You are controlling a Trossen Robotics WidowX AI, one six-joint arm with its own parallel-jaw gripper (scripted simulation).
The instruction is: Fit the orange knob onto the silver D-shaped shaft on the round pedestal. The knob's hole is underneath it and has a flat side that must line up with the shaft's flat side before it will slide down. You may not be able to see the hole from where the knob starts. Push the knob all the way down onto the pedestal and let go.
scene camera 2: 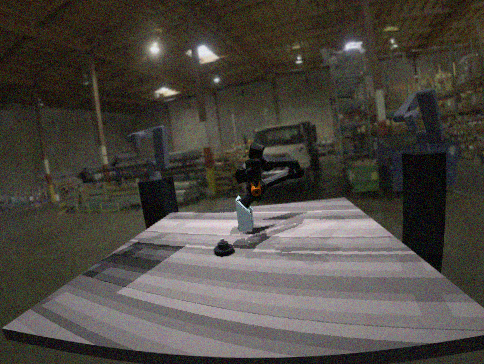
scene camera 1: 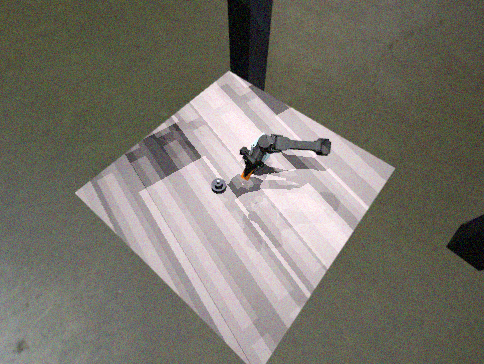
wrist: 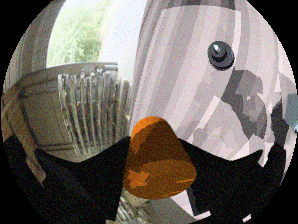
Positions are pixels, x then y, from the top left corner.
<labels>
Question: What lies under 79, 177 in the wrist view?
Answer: My gripper.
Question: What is my gripper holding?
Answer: An orange knob.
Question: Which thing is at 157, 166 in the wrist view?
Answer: An orange knob.
</labels>
